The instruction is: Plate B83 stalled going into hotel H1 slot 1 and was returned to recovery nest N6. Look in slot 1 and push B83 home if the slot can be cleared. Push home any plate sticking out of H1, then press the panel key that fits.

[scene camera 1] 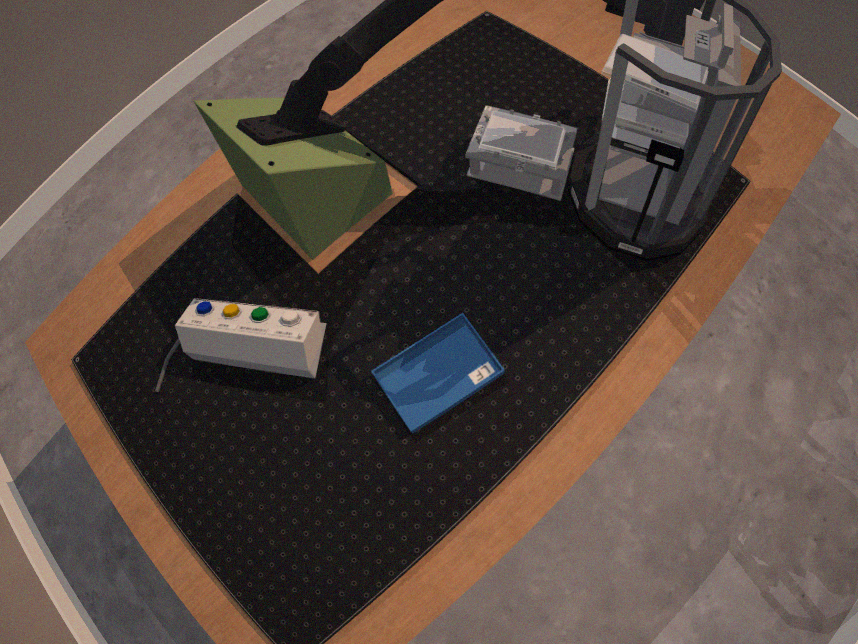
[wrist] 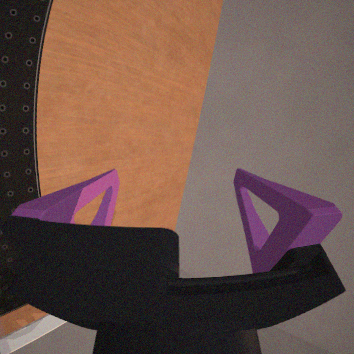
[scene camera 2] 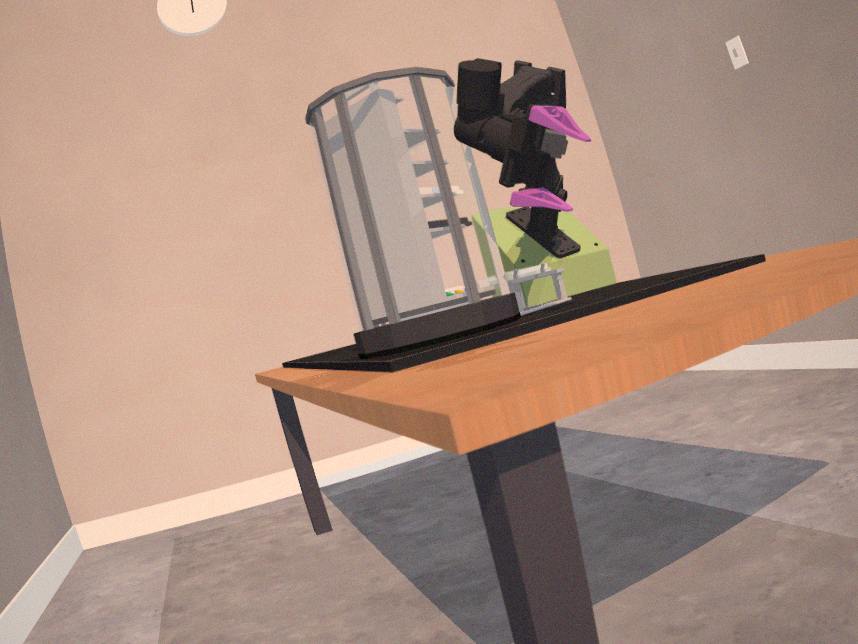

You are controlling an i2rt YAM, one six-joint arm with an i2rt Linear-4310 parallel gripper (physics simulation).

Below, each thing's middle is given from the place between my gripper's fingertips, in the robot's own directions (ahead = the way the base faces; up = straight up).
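The grey slotted rack tower (scene camera 2: 422,266) is there for me to see, 4 cm above my hand, 11 cm ahead of it and 28 cm to the right of it.
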